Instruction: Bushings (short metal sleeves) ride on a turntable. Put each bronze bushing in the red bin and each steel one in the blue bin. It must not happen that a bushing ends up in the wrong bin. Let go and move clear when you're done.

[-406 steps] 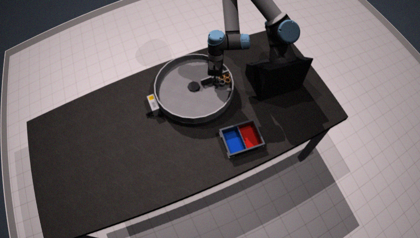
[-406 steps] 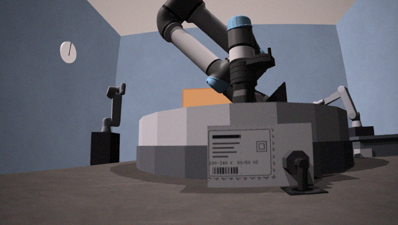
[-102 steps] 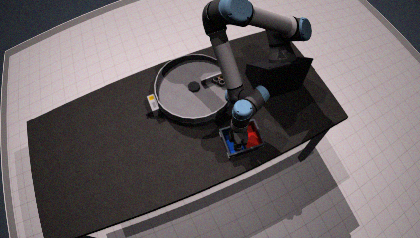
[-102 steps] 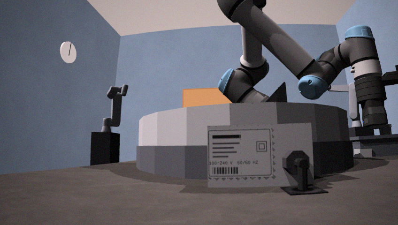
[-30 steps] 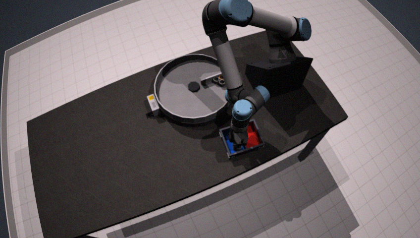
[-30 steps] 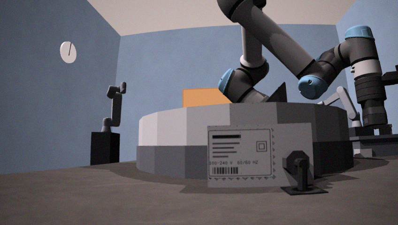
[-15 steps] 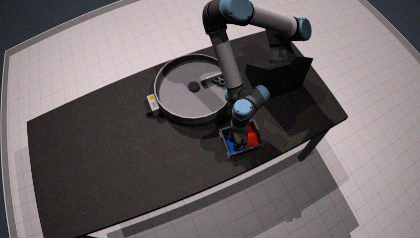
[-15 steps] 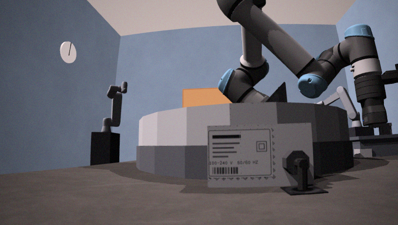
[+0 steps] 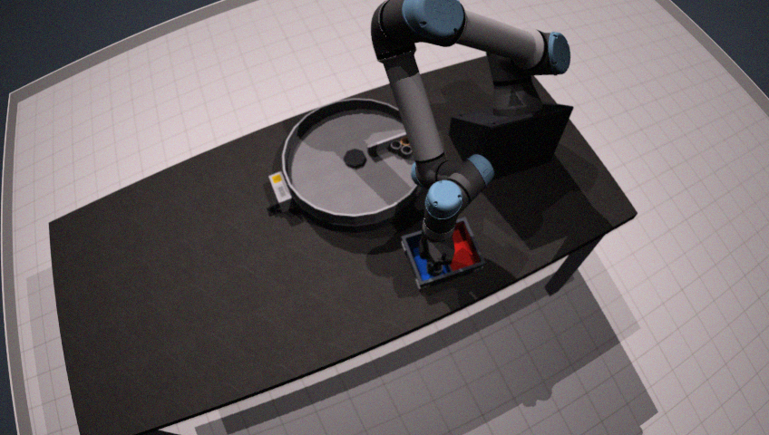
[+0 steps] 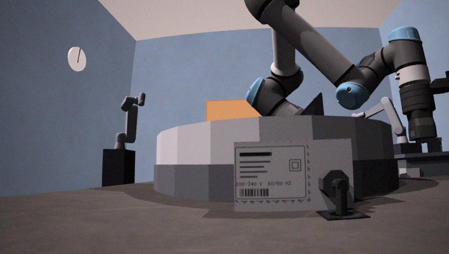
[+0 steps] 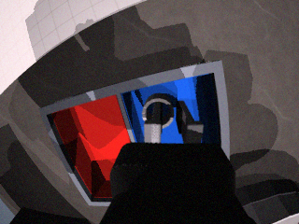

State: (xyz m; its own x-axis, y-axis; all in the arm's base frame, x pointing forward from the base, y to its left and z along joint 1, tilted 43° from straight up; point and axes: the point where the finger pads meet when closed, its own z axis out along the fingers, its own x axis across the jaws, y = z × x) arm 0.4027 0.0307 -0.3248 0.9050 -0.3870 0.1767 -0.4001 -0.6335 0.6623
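The red bin is 50 mm behind my hand, 20 mm to the right of it and 10 mm below it. The rest, counted from my hand: grey turntable 30 mm ahead, 400 mm to the right, 20 mm above.
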